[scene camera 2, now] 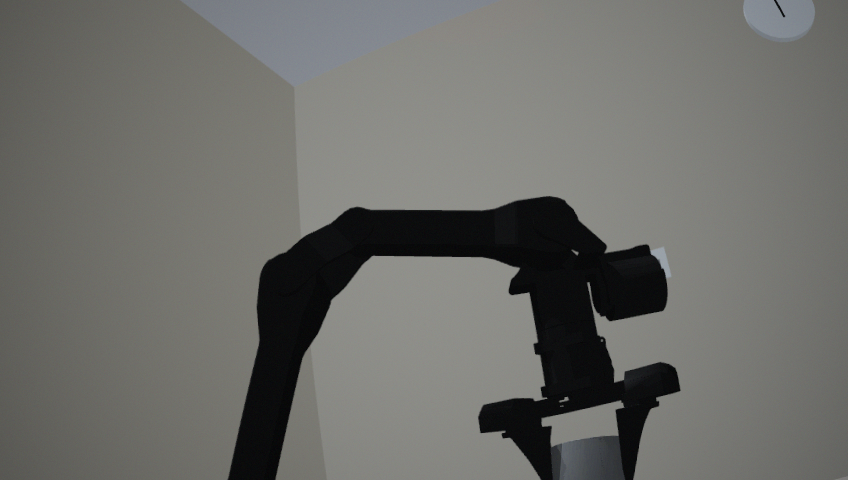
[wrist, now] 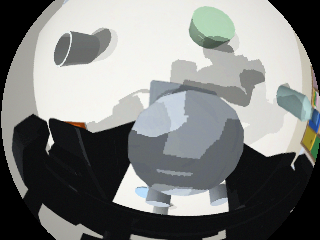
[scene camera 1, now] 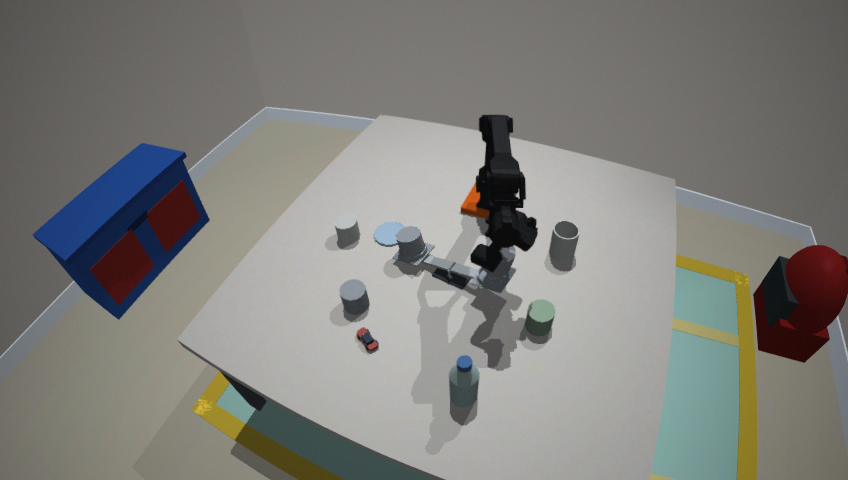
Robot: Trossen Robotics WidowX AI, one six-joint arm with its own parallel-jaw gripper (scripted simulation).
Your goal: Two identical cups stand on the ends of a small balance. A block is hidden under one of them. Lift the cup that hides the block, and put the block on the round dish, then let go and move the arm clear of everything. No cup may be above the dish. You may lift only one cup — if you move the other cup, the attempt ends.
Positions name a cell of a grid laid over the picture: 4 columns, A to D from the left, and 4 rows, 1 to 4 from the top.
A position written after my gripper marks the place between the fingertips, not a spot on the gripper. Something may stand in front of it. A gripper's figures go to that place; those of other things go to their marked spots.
Labels:
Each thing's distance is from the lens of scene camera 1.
my gripper (scene camera 1: C3): 1.11 m
bottle (scene camera 1: C4): 0.92 m

